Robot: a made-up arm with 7 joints. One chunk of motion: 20 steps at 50 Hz.
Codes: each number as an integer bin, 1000 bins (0 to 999) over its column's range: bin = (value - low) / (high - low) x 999, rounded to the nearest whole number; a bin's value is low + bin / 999 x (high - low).
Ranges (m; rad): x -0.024..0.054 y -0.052..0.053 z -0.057..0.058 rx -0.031..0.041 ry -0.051..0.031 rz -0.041..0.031
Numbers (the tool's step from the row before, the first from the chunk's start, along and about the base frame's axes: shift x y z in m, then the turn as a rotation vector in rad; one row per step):
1: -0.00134 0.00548 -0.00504 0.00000 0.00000 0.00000
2: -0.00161 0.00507 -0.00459 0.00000 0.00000 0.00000
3: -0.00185 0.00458 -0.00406 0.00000 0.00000 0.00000
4: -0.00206 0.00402 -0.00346 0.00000 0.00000 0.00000
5: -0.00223 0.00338 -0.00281 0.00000 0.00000 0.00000
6: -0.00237 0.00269 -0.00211 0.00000 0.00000 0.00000
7: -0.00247 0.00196 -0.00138 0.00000 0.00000 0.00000
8: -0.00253 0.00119 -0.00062 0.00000 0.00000 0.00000
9: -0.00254 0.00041 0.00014 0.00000 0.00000 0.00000
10: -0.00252 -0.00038 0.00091 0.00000 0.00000 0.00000
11: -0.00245 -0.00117 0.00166 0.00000 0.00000 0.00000
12: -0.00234 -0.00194 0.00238 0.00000 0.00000 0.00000
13: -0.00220 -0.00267 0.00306 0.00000 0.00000 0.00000
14: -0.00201 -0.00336 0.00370 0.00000 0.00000 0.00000
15: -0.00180 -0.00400 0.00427 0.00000 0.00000 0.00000
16: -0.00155 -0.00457 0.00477 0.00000 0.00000 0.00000
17: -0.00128 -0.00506 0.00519 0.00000 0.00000 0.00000
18: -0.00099 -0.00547 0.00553 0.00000 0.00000 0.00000
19: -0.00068 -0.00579 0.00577 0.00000 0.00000 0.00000
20: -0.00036 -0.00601 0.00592 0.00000 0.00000 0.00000
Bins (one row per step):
1: 290 547 451 430 621 569
2: 287 543 455 430 621 569
3: 284 538 460 430 621 569
4: 281 533 465 430 621 569
5: 279 527 471 430 621 569
6: 277 520 477 430 621 569
7: 276 513 483 430 621 569
8: 275 506 490 430 621 569
9: 275 499 496 430 621 569
10: 275 491 503 430 621 569
11: 276 484 510 430 621 569
12: 277 476 516 430 621 569
13: 279 469 522 430 621 569
14: 282 463 527 430 621 569
15: 284 457 532 430 621 569
16: 288 451 537 430 621 569
17: 291 447 540 430 621 569
18: 295 443 543 430 621 569
19: 299 440 545 430 621 569
20: 303 438 547 430 621 569

